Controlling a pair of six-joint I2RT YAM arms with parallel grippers.
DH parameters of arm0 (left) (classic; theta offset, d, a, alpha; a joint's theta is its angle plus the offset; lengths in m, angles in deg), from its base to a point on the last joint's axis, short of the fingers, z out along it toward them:
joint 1: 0 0.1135 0.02 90
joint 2: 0 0 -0.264 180
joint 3: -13.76 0 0.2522 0
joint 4: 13.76 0 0.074 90
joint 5: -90 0 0 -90
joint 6: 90 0.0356 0 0
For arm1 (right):
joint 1: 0 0.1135 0.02 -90
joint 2: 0 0 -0.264 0
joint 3: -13.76 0 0.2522 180
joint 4: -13.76 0 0.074 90
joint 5: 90 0 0 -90
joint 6: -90 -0.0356 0 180
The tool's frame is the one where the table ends.
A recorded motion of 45 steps. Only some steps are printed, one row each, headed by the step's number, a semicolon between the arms.
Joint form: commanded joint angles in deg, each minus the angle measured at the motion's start. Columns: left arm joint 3, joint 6, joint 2, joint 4, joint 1, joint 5; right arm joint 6, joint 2, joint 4, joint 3, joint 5, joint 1.
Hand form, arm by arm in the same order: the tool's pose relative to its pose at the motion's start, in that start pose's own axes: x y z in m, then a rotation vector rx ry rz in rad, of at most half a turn. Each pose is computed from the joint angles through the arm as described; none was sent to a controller.
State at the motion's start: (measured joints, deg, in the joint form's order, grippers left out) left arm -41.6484 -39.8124 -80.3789 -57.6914 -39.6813 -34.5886; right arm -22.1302 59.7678 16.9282 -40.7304 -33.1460 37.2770
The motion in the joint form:
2: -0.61 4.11 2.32 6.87 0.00 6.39; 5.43 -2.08 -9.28 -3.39 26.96 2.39
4: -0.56 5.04 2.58 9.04 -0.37 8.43; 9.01 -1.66 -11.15 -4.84 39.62 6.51
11: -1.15 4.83 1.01 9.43 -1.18 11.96; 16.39 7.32 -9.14 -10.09 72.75 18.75
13: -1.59 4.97 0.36 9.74 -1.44 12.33; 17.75 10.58 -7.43 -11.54 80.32 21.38
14: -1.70 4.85 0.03 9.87 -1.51 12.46; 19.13 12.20 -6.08 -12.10 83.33 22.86
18: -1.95 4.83 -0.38 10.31 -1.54 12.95; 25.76 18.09 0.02 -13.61 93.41 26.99
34: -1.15 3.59 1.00 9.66 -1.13 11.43; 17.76 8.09 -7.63 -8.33 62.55 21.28
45: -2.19 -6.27 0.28 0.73 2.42 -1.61; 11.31 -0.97 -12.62 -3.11 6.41 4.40
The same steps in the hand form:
2: -0.0047 -0.0003 -0.0020 -0.1241 -0.0218 0.0358; -0.0119 0.0014 -0.0055 0.4258 -0.0821 -0.0735
4: -0.0020 0.0008 -0.0018 -0.1653 -0.0153 0.0341; -0.0126 0.0101 0.0002 0.5760 -0.0969 -0.1425
11: 0.0028 0.0056 0.0034 -0.2159 -0.0280 0.0183; -0.0053 0.0317 0.0417 0.9454 -0.1188 -0.3018
13: 0.0042 0.0071 0.0059 -0.2222 -0.0228 0.0158; -0.0012 0.0368 0.0549 1.0317 -0.1287 -0.3316
14: 0.0054 0.0083 0.0068 -0.2263 -0.0194 0.0107; 0.0020 0.0407 0.0621 1.0588 -0.1288 -0.3555
18: 0.0063 0.0101 0.0078 -0.2384 -0.0167 0.0059; 0.0149 0.0509 0.0857 1.1669 -0.1193 -0.4525
34: 0.0032 0.0058 0.0033 -0.2111 -0.0224 -0.0055; 0.0116 0.0410 0.0525 0.7346 -0.0380 -0.3299
45: -0.0171 0.0031 -0.0018 0.0027 -0.0200 -0.0802; 0.0059 0.0137 0.0043 0.0717 0.1179 -0.1301

